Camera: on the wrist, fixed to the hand. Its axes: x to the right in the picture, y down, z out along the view.
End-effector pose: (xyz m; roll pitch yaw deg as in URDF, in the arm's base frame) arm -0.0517 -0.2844 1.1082 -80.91 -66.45 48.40
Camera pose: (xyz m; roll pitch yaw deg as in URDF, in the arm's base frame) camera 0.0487 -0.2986 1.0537 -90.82 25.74 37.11
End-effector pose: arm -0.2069 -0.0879 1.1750 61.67 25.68 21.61
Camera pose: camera -0.2684 0.0077 1.1931 35.03 -38.81 92.80
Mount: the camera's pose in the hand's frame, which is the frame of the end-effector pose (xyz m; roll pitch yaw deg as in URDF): -0.0276 0.0589 -0.0950 4.58 19.24 92.74
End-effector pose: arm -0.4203 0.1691 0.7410 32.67 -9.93 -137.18
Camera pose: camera -0.3379 0.1079 0.6888 -7.11 -12.73 -42.22
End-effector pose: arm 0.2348 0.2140 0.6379 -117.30 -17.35 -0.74
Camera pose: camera 0.2096 0.1029 0.6213 -155.16 42.00 -78.17
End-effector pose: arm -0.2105 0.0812 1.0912 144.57 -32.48 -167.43
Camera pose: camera -0.1278 0.0924 1.1705 -126.99 -41.56 63.08
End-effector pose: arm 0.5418 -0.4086 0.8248 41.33 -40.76 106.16
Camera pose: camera 0.4390 -0.4381 0.7822 -39.78 -14.76 -147.05
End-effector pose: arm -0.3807 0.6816 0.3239 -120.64 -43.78 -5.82
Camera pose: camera -0.4103 0.5723 0.3032 -125.81 29.72 -67.45
